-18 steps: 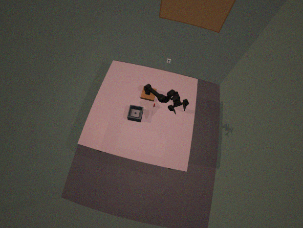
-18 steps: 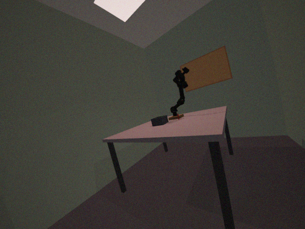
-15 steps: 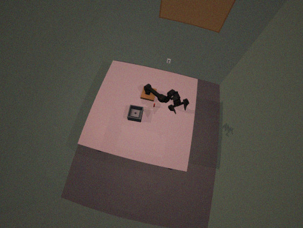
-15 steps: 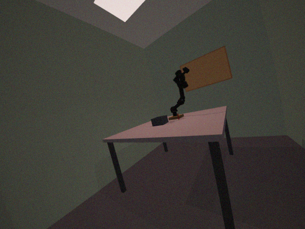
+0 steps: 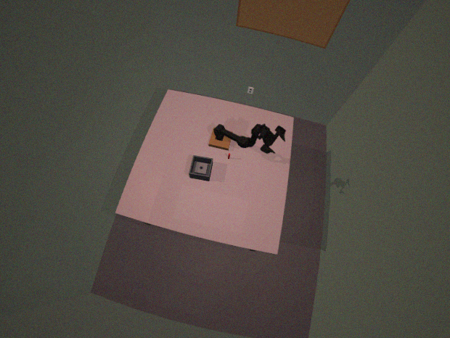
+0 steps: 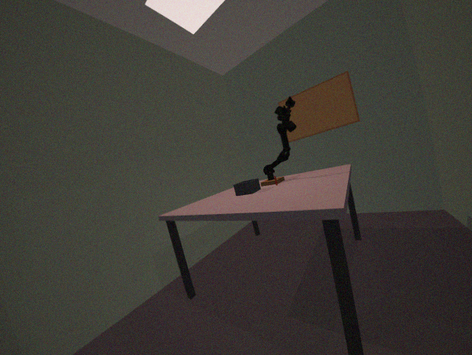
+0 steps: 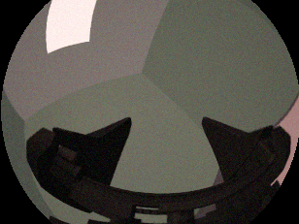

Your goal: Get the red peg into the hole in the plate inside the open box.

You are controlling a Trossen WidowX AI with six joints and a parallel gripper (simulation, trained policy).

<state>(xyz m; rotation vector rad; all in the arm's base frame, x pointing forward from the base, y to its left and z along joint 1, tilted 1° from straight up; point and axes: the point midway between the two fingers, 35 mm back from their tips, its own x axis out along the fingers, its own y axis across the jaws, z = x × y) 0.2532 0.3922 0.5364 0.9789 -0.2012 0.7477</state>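
The red peg is 54 cm below my gripper tip, 29 cm to the right of it and 13 cm behind it. From my gripper tip the other things lie so: dark box: 56 cm below, 47 cm to the right, 5 cm ahead; then grey plate: 54 cm below, 47 cm to the right, 5 cm ahead.
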